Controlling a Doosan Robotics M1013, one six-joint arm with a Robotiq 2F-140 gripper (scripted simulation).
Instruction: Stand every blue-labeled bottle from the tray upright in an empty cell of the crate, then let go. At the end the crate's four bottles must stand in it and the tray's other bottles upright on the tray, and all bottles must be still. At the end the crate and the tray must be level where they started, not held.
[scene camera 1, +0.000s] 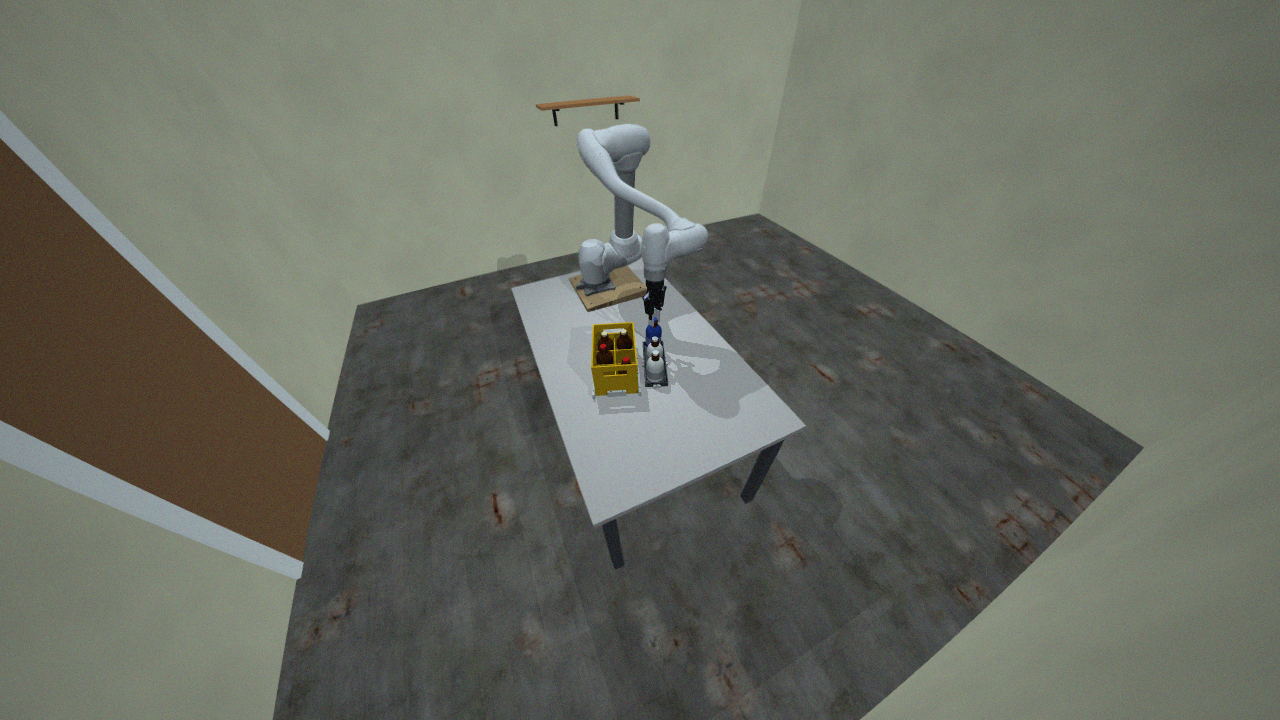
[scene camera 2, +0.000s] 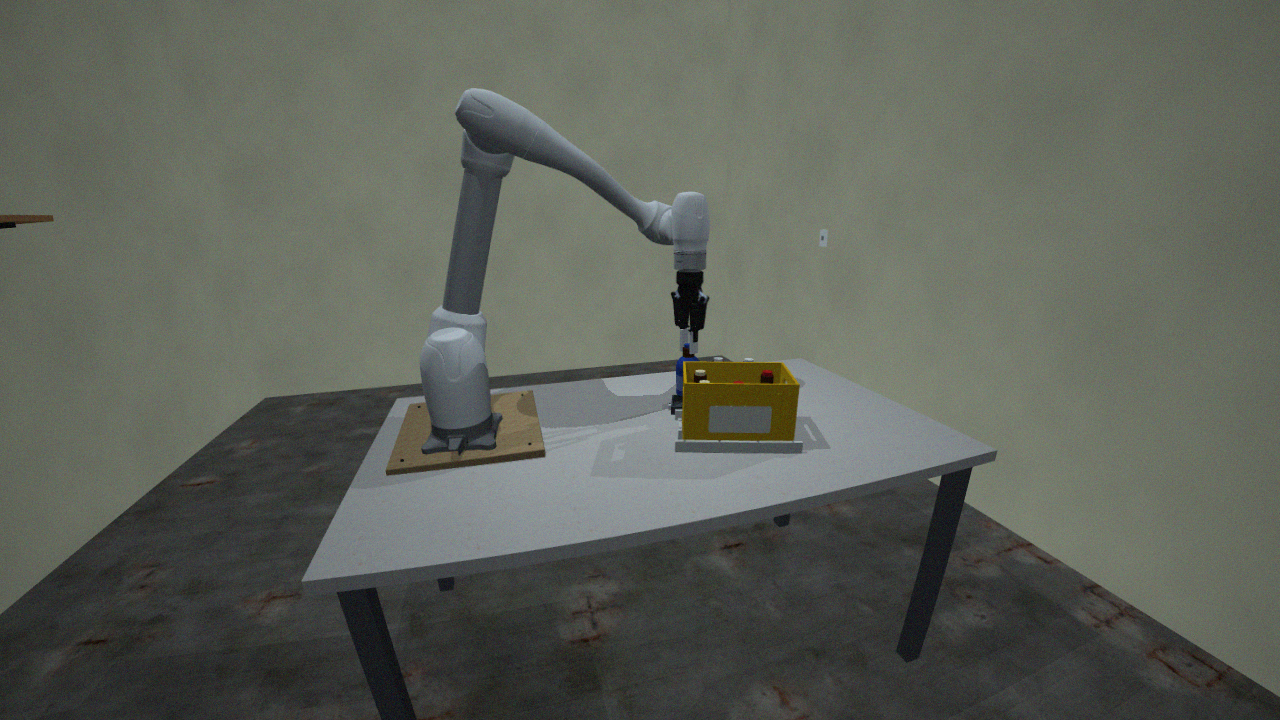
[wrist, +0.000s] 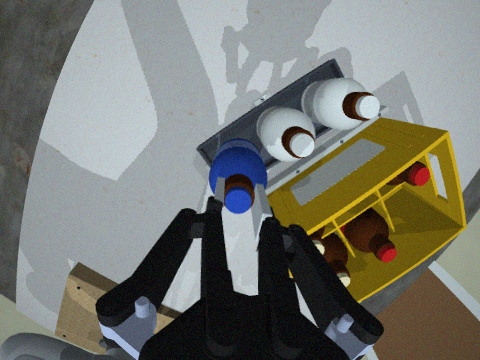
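Gripper (scene camera 2: 688, 351), (scene camera 1: 654, 323), (wrist: 238, 192). Yellow crate (scene camera 1: 605, 377), (wrist: 423, 221). Blue-labeled bottle (wrist: 238, 160).
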